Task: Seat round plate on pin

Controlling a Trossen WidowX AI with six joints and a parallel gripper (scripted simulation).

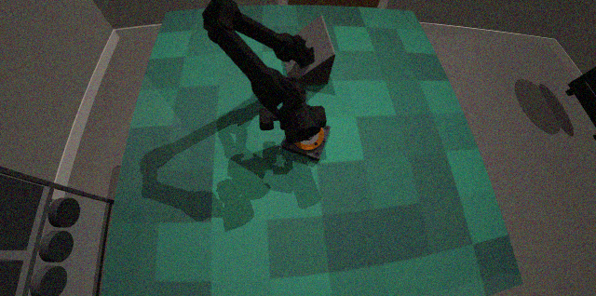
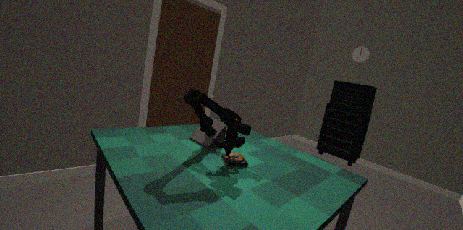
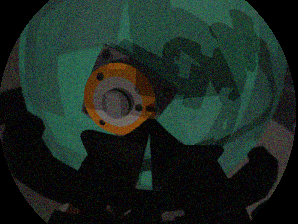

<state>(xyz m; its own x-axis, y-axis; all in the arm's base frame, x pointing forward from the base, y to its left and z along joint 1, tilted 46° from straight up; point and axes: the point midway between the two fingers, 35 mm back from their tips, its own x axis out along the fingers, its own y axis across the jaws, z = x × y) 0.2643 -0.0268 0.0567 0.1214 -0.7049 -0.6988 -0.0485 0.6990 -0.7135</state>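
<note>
Right now my gripper tip is 3 cm to the right of the round plate and 1 cm short of it. Round my gripper tip: dark square base (5 cm to the left, 2 cm below, 1 cm ahead).
</note>
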